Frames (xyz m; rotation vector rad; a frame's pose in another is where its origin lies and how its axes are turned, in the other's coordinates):
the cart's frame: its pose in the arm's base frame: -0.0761 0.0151 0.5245 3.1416 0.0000 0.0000
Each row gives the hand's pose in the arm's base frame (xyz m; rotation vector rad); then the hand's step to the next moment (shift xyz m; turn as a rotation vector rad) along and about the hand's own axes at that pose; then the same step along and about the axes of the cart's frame.
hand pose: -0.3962 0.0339 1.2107 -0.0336 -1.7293 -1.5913
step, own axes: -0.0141 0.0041 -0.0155 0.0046 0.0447 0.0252
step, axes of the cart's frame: 0.0198 0.0059 0.0054 0.0063 -0.0293 -0.0419
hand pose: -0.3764 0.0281 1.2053 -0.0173 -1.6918 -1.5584
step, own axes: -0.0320 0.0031 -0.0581 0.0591 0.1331 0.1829
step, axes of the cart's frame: 0.0543 0.0320 0.0210 -0.0697 -0.1549 -0.1607
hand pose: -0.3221 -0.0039 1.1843 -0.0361 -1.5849 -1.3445
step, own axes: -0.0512 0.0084 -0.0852 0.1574 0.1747 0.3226
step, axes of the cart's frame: 0.0851 0.0326 0.0405 -0.1838 -0.2215 -0.2766
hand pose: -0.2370 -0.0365 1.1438 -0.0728 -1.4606 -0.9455
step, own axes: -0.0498 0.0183 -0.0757 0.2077 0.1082 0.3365
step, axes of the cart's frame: 0.0795 0.0069 0.0467 -0.2417 -0.1612 -0.2893
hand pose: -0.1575 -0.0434 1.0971 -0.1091 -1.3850 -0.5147
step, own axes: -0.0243 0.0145 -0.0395 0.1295 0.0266 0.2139
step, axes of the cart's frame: 0.0395 -0.0051 0.0278 -0.1711 -0.0658 -0.1721
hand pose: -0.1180 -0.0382 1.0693 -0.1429 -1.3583 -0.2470
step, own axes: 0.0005 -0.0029 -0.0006 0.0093 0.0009 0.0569
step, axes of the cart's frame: -0.0001 0.0030 -0.0002 -0.0519 -0.0139 -0.0209
